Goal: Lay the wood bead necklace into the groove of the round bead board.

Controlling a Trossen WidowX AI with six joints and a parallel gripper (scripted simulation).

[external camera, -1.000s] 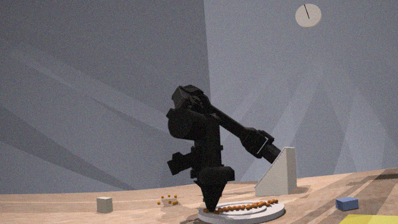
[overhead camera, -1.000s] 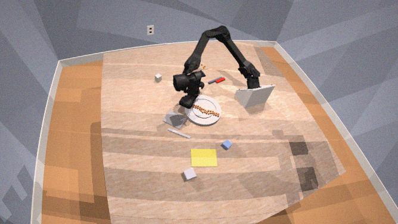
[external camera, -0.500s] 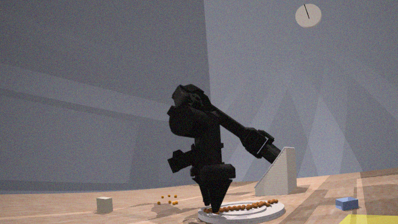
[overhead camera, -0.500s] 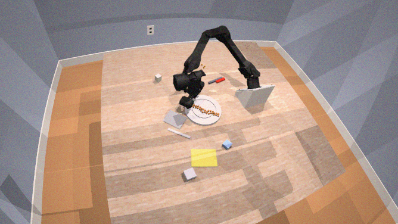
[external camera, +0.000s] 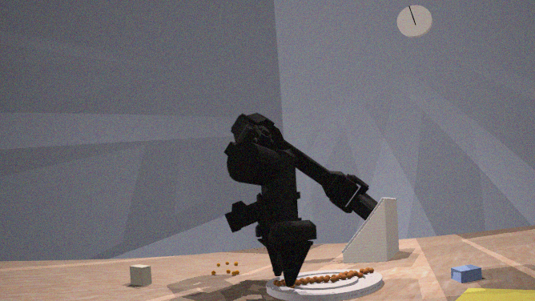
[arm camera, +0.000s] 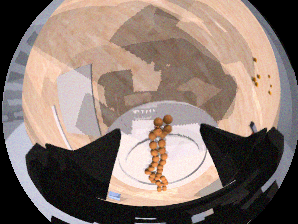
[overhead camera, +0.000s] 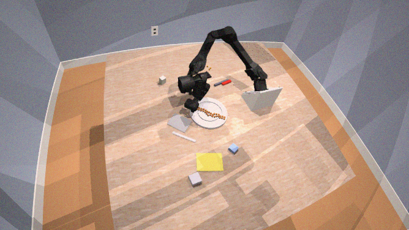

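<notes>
Right now the grey sheet is 110 mm ahead of my gripper tip, 70 mm to the left of it and 20 mm below it. Also, from my gripper tip: stick (110 mm ahead, 150 mm to the left, 20 mm below); then red-tipped tool (240 mm behind, 150 mm to the right, 20 mm below); then beige cube (130 mm ahead, 240 mm to the right).
</notes>
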